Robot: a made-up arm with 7 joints. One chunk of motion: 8 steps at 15 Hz.
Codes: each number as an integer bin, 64 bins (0 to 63) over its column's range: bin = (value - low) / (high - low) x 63, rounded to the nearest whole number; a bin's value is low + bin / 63 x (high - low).
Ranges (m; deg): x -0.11..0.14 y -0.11..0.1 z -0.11..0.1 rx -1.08..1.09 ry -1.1..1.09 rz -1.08..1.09
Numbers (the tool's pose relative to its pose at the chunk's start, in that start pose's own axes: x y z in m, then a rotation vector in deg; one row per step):
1: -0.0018 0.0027 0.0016 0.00 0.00 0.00
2: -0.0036 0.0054 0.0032 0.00 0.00 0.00
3: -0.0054 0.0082 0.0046 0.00 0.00 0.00
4: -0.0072 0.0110 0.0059 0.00 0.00 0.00
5: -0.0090 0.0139 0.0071 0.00 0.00 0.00
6: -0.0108 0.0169 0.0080 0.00 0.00 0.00
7: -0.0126 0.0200 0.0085 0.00 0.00 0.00
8: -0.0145 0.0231 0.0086 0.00 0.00 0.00
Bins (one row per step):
1: 27 34 33 31 32 31
2: 27 35 34 31 32 31
3: 26 35 34 31 32 31
4: 26 36 35 31 32 31
5: 25 37 35 31 32 31
6: 25 38 35 31 32 31
7: 25 39 36 31 32 31
8: 24 40 36 31 32 31

